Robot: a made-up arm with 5 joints. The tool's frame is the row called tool.
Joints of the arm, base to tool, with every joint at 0 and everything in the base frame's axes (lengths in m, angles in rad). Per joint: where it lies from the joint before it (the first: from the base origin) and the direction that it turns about. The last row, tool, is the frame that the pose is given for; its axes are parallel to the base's.
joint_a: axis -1 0 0 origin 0.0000 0.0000 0.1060
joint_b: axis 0 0 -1 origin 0.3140 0.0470 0.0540
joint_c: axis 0 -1 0 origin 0.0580 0.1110 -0.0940
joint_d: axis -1 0 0 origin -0.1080 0.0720 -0.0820
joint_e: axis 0 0 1 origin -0.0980 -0.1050 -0.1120
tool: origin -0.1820 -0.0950 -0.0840
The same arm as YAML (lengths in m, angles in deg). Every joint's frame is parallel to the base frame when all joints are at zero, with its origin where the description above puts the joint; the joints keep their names.
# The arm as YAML. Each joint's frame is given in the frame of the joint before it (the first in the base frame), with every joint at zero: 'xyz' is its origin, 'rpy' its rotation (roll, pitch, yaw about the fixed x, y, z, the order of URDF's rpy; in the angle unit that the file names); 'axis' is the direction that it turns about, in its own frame. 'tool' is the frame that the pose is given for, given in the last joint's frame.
units:
  length: m
  angle: deg
joints:
  - name: joint_a
    type: revolute
    origin:
      xyz: [0.0, 0.0, 0.106]
      rpy: [0.0, 0.0, 0.0]
    axis: [-1.0, 0.0, 0.0]
  - name: joint_b
    type: revolute
    origin:
      xyz: [0.314, 0.047, 0.054]
      rpy: [0.0, 0.0, 0.0]
    axis: [0.0, 0.0, -1.0]
  - name: joint_c
    type: revolute
    origin:
      xyz: [0.058, 0.111, -0.094]
      rpy: [0.0, 0.0, 0.0]
    axis: [0.0, -1.0, 0.0]
  - name: joint_d
    type: revolute
    origin:
      xyz: [-0.108, 0.072, -0.082]
      rpy: [0.0, 0.0, 0.0]
    axis: [-1.0, 0.0, 0.0]
  - name: joint_e
    type: revolute
    origin:
      xyz: [-0.098, -0.105, -0.112]
      rpy: [0.0, 0.0, 0.0]
    axis: [0.0, 0.0, 1.0]
tool:
  origin:
    xyz: [-0.182, -0.095, -0.084]
    rpy: [0.0, 0.0, 0.0]

